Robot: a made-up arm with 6 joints.
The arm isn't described. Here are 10 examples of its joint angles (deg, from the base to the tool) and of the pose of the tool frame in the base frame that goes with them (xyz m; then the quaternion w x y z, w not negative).
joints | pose
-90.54 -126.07 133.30 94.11 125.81 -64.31 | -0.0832 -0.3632 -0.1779 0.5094 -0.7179 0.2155 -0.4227
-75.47 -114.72 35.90 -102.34 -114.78 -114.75 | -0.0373 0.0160 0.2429 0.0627 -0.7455 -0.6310 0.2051
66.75 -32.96 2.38 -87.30 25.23 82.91 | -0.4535 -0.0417 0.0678 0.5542 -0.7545 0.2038 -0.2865
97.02 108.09 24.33 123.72 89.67 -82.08 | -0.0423 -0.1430 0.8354 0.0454 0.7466 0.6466 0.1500
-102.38 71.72 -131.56 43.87 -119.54 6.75 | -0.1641 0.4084 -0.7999 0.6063 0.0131 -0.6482 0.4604
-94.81 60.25 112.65 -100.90 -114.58 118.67 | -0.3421 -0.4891 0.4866 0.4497 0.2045 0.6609 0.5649
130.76 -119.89 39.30 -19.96 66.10 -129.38 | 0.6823 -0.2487 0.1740 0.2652 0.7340 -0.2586 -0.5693
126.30 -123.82 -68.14 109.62 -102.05 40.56 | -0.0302 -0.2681 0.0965 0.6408 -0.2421 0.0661 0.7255
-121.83 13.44 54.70 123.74 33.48 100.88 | -0.3546 0.3183 0.1393 0.5633 0.7128 -0.1742 0.3798
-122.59 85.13 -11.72 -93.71 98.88 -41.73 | 0.8466 -0.5042 -0.4682 0.3519 0.2367 -0.1004 -0.9000
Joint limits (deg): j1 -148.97..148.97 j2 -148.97..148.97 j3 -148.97..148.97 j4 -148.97..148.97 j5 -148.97..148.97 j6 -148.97..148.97
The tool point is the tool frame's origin. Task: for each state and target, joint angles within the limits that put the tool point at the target. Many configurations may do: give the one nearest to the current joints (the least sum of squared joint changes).
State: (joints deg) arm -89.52 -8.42 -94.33 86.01 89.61 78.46
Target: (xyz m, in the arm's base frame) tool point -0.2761 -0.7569 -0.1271
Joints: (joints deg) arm -88.06 -0.90 -122.62 113.24 122.74 59.61
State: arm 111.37 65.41 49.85 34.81 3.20 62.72
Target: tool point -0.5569 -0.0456 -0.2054
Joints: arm 113.38 64.23 45.35 35.49 5.85 60.83
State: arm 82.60 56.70 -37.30 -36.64 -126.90 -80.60
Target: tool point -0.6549 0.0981 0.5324
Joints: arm 86.99 64.95 -46.75 -39.60 -126.63 -73.88
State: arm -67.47 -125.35 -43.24 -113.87 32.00 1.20
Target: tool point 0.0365 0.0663 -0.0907
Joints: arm -36.86 -123.25 -58.75 -146.13 11.07 21.07
